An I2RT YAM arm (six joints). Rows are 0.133 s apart.
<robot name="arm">
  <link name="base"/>
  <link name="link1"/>
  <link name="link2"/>
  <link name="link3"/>
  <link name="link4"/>
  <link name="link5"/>
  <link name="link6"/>
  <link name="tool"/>
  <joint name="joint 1" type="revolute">
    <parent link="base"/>
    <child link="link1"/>
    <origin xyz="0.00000 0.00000 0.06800" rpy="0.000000 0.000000 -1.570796"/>
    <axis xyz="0 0 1"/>
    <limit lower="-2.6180" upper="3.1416"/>
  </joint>
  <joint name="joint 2" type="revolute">
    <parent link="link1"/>
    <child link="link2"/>
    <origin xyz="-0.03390 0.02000 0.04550" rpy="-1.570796 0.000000 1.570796"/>
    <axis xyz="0 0 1"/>
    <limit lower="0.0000" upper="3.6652"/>
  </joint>
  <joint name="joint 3" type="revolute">
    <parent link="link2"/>
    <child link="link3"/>
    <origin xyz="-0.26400 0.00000 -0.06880" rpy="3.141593 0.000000 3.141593"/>
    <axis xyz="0 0 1"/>
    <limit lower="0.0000" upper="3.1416"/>
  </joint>
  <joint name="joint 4" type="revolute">
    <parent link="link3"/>
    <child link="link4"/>
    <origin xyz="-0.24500 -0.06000 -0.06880" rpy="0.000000 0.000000 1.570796"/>
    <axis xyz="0 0 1"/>
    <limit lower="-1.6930" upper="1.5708"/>
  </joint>
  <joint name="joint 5" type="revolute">
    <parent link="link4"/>
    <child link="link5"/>
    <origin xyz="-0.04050 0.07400 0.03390" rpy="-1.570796 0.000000 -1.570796"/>
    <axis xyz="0 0 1"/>
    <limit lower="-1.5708" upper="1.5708"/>
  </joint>
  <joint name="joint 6" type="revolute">
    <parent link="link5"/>
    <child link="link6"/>
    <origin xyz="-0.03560 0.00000 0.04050" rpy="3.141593 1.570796 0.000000"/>
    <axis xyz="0 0 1"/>
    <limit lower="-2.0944" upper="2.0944"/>
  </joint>
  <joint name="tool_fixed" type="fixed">
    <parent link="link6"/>
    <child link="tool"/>
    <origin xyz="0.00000 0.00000 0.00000" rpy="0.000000 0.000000 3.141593"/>
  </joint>
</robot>
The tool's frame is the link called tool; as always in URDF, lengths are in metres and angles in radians.
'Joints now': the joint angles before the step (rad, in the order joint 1, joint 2, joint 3, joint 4, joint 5, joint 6). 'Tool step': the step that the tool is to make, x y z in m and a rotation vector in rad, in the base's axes. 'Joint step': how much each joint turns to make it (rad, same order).
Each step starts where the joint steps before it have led.
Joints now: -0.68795, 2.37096, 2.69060, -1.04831, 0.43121, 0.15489
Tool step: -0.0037, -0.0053, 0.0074, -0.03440, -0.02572, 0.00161
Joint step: -0.01311, -0.00857, -0.00010, 0.04114, -0.00477, -0.01883
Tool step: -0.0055, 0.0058, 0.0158, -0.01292, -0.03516, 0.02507
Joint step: -0.00004, -0.03294, -0.00062, 0.00520, -0.02768, -0.00577
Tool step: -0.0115, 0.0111, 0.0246, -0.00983, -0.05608, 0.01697
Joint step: 0.00013, -0.05435, 0.00173, -0.01236, -0.03035, 0.01461
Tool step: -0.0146, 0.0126, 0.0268, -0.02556, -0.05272, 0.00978
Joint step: -0.00075, -0.06369, -0.00456, -0.00481, -0.01668, 0.00695
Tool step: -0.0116, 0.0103, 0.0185, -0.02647, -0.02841, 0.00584
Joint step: 0.00058, -0.05585, -0.02231, 0.00680, -0.00361, -0.00454
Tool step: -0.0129, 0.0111, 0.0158, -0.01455, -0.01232, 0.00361
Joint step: 0.00026, -0.05269, -0.01684, -0.01547, -0.00145, -0.00466
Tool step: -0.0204, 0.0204, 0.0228, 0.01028, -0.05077, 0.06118
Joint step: -0.00010, -0.09168, -0.03976, -0.02249, -0.07300, 0.00901
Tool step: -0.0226, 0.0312, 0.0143, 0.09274, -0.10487, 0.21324
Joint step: 0.00125, -0.16859, -0.18125, 0.02814, -0.25100, 0.03388
